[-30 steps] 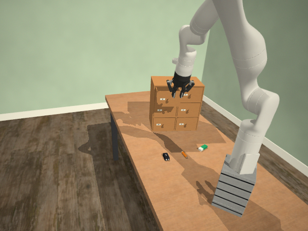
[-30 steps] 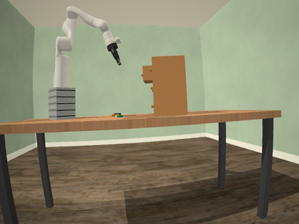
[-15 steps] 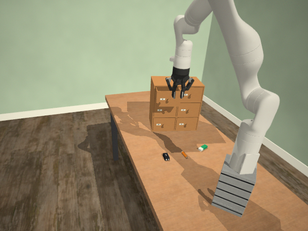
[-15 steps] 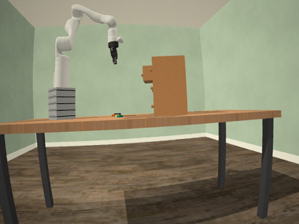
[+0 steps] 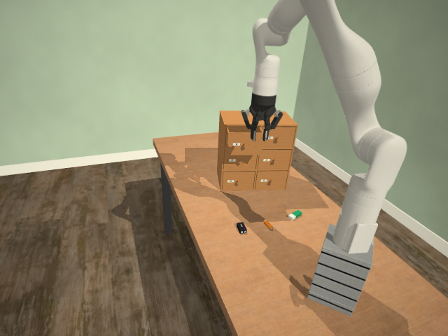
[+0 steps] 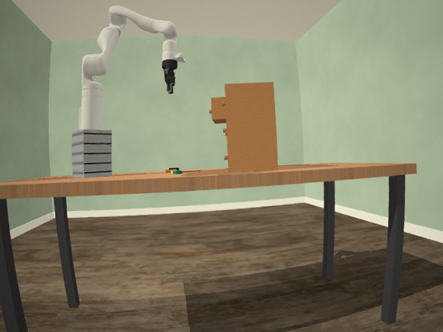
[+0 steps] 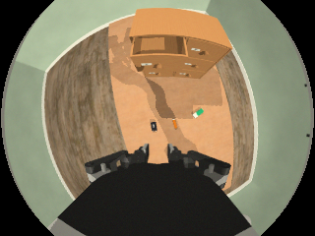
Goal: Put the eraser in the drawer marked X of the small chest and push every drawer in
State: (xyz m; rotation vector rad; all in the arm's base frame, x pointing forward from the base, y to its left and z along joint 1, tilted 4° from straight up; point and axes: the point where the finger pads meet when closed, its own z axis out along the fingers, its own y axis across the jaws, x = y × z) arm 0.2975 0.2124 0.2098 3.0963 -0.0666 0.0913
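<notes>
Right now my hand is 39 cm above the white eraser, 21 cm to the left of it and 6 cm short of it. Round my hand: black block (39 cm below, 3 cm to the left, 1 cm behind); then orange pencil stub (39 cm below, 8 cm to the right, 1 cm ahead).
</notes>
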